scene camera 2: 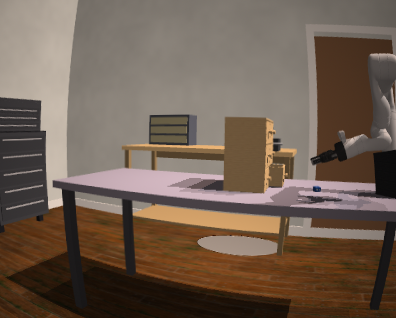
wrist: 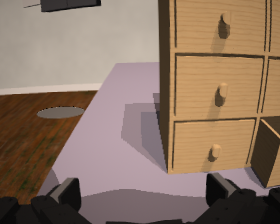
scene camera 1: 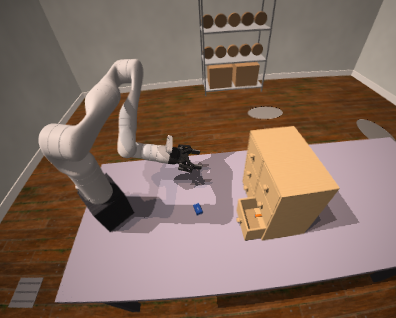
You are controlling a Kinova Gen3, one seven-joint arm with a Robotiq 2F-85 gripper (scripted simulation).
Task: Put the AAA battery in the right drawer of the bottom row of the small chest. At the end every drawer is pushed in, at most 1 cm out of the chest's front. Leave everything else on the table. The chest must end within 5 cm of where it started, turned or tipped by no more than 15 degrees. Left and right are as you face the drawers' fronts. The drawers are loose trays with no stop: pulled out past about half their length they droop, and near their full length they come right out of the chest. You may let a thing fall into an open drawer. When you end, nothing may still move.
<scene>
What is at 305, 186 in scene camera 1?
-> A wooden chest.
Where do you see a wooden chest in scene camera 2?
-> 245, 143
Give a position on a drawer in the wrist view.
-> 193, 140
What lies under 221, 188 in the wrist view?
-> My gripper.
</scene>
